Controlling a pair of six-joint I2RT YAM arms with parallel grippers.
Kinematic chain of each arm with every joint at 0, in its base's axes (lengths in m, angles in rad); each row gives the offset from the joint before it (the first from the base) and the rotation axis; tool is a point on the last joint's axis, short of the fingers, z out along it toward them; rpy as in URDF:
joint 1: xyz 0 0 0.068 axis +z
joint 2: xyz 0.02 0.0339 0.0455 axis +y
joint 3: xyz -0.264 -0.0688 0 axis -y
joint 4: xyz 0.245 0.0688 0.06 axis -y
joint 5: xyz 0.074 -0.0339 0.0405 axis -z
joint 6: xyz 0.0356 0 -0.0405 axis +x
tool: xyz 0 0 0 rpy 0 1.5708 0
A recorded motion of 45 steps. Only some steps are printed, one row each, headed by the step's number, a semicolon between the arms.
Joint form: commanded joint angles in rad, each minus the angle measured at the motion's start. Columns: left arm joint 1, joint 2, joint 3, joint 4, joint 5, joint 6; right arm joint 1, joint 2, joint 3, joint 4, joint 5, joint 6.
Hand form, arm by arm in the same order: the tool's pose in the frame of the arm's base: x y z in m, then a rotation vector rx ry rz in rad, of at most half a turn. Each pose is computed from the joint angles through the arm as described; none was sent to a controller.
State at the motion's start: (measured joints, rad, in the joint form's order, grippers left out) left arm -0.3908 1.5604 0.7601 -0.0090 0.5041 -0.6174; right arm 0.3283 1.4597 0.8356 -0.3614 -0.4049 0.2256
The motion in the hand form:
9: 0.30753 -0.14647 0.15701 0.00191 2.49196 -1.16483; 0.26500 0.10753 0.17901 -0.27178 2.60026 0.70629
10: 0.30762 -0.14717 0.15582 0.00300 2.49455 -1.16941; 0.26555 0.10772 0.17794 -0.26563 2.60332 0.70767
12: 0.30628 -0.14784 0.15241 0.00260 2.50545 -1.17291; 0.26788 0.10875 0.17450 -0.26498 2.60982 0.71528
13: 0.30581 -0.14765 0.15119 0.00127 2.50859 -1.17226; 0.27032 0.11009 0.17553 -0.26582 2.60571 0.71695
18: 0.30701 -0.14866 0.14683 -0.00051 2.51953 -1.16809; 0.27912 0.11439 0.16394 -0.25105 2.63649 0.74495
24: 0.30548 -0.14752 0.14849 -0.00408 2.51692 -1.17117; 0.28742 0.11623 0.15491 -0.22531 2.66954 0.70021
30: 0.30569 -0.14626 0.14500 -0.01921 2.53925 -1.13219; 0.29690 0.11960 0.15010 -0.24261 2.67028 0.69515
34: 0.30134 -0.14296 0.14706 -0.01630 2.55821 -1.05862; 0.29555 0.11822 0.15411 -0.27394 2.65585 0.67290
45: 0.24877 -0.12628 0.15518 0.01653 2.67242 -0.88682; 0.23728 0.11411 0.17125 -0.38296 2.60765 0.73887
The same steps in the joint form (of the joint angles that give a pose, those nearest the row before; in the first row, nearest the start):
9: 0.0043 0.1607 0.1066 0.0933 0.0833 -0.0222; 0.0108 0.0327 -0.0257 0.0500 0.0230 0.0198
10: 0.0027 0.1653 0.1066 0.0964 0.0864 -0.0238; 0.0107 0.0374 -0.0257 0.0531 0.0230 0.0243
12: -0.0003 0.1714 0.1005 0.0994 0.0895 -0.0253; 0.0107 0.0558 -0.0226 0.0623 0.0168 0.0259
13: -0.0003 0.1729 0.0974 0.1010 0.0895 -0.0253; 0.0123 0.0635 -0.0120 0.0639 0.0168 0.0275
18: -0.0019 0.1898 0.1004 0.1041 0.0880 -0.0238; 0.0138 0.1309 0.0081 0.0853 -0.0032 0.0427
24: -0.0004 0.1791 0.0943 0.1025 0.0895 -0.0269; 0.0138 0.1862 0.0341 0.0853 0.0291 0.0489
30: 0.0012 0.1868 0.0974 0.0811 0.0650 -0.0177; 0.0138 0.2338 0.0663 0.0960 0.0291 0.0351
34: 0.0012 0.1624 0.0913 0.0337 0.0191 0.0129; 0.0123 0.2170 0.0649 0.0869 0.0398 0.0075
45: -0.0263 -0.0462 -0.0452 -0.1671 -0.0791 0.0805; 0.0672 -0.0391 -0.1192 0.0563 0.0045 -0.0048

